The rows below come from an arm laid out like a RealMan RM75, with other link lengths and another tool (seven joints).
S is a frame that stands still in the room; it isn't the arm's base.
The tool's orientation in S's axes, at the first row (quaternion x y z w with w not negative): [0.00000 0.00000 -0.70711 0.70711]
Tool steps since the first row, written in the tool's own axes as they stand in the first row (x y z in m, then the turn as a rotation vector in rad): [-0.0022 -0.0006 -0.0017 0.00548 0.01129 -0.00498]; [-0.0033 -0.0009 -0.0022 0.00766 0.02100 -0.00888]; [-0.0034 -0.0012 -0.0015 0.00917 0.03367 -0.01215]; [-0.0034 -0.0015 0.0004 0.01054 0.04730 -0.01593]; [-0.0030 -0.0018 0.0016 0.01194 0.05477 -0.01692]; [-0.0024 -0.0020 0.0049 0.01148 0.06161 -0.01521]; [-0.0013 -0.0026 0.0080 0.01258 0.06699 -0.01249]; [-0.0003 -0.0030 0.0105 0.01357 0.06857 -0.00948]
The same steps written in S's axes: [-0.0006 0.0022 -0.0017 0.01129 -0.00548 -0.00498]; [-0.0009 0.0033 -0.0022 0.02100 -0.00766 -0.00888]; [-0.0012 0.0034 -0.0015 0.03367 -0.00917 -0.01215]; [-0.0015 0.0034 0.0004 0.04730 -0.01054 -0.01593]; [-0.0018 0.0030 0.0016 0.05477 -0.01194 -0.01692]; [-0.0020 0.0024 0.0049 0.06161 -0.01148 -0.01521]; [-0.0026 0.0013 0.0080 0.06699 -0.01258 -0.01249]; [-0.0030 0.0003 0.0105 0.06857 -0.01357 -0.00948]
